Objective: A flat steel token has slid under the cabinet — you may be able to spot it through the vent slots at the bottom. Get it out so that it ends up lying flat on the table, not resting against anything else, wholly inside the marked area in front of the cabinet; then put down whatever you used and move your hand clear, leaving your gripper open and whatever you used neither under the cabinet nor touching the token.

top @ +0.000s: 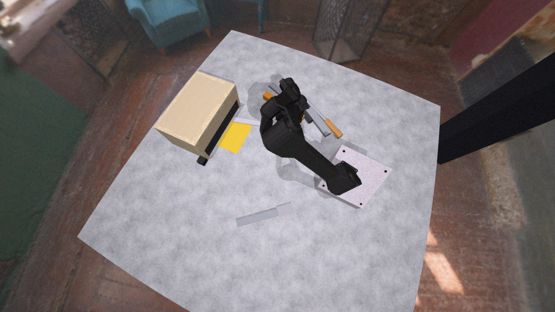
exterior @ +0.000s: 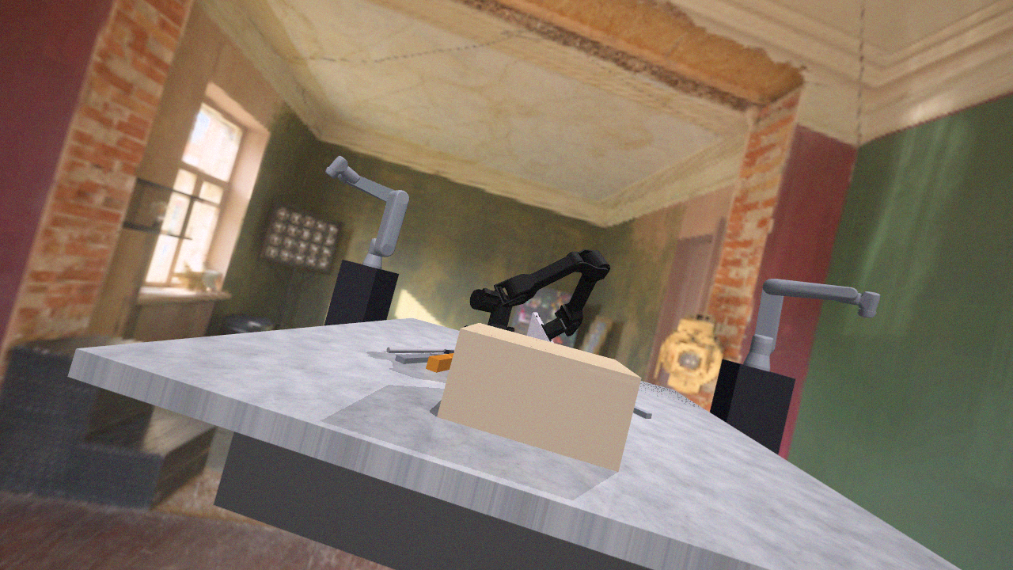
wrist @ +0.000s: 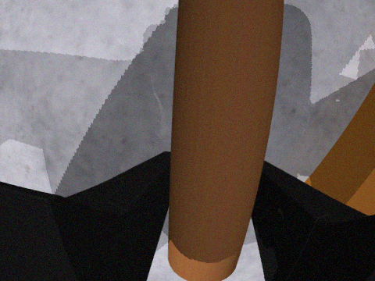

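My gripper tip is 90 mm short of the orange bar, 70 mm to the left of it and 10 mm below it. Also, from my gripper tip: flat grey token: 350 mm ahead, 180 mm to the left; grey bar: 100 mm to the right, 80 mm behind; black-handled tool: 110 mm to the right, 20 mm ahead.
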